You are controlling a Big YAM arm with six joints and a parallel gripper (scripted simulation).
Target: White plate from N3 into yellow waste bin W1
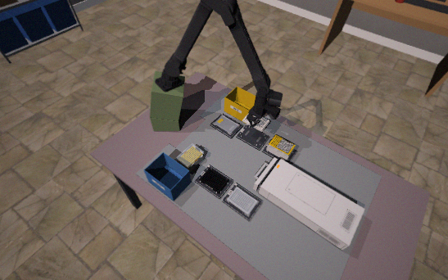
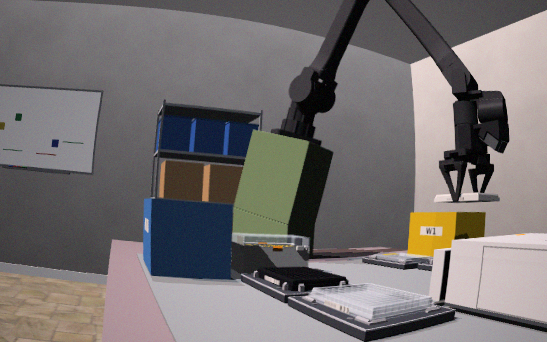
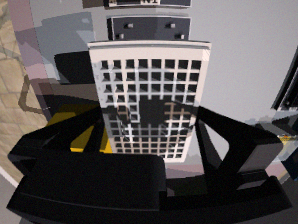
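Now: the yellow bin 19 cm behind my hand, 10 cm to the left of it and 11 cm below it. The rest, counted from my hand: white plate: right at my hand; yellow tip box: 17 cm ahead, 3 cm to the left, 9 cm below; dark nest N3: 14 cm below.
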